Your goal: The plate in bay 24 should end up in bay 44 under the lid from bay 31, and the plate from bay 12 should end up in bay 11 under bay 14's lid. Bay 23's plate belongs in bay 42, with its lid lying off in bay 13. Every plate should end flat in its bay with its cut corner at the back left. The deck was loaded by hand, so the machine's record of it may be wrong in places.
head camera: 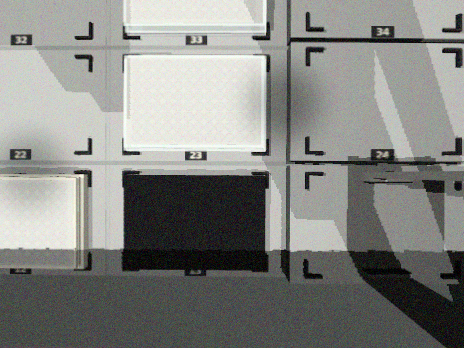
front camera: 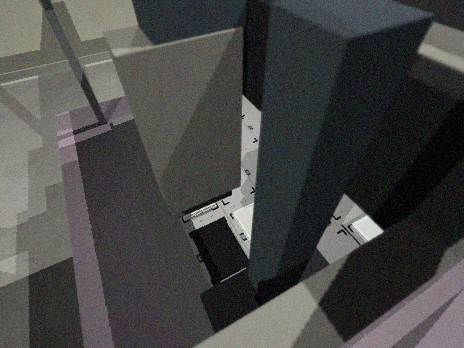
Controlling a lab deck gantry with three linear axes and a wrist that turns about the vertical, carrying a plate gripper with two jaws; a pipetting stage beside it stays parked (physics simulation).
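Frame: origin at the robot's base, x right, y back, z down, level; millimetres.
Seen in the pictures: gripper, fingertip midpoint: (head camera: 383, 225).
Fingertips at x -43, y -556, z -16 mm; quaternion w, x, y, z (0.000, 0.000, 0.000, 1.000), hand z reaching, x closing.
Note:
Pixels of each thing's middle, then the offset from my fingertips to it.
- pale plate, body centre: (head camera: 14, 221) (front camera: 190, 194) dx +0, dy +328, dz +9 mm
- black-topped piece, body centre: (head camera: 195, 221) (front camera: 219, 247) dx +0, dy +164, dz +12 mm
- white-topped piece, body centre: (front camera: 387, 240) dx -321, dy +0, dz -5 mm
The gripper (front camera: 207, 202) sits under the beige wrist column in the front view. Only a dark strip shows there, so its jaws and any load are hidden. It does not show in the head view. A pale plate (front camera: 201, 213) (head camera: 37, 215) is in bay 12, close below that strip in the front view. A black-topped piece (front camera: 220, 250) (head camera: 195, 220) lies in bay 13. A white plate (front camera: 244, 220) (head camera: 195, 102) lies in bay 23. A white-topped piece (front camera: 367, 227) lies in bay 44. Bays 14, 24 and 34 hold no plate in the head view. Bays 11, 21 and 31 are hidden.
Another white plate (head camera: 195, 12) shows partly in bay 33. The beige column (front camera: 200, 125) and a blue-grey column (front camera: 300, 150) block much of the front view. A pale rail (front camera: 280, 310) crosses the foreground. Shadows lie across the right-hand bays.

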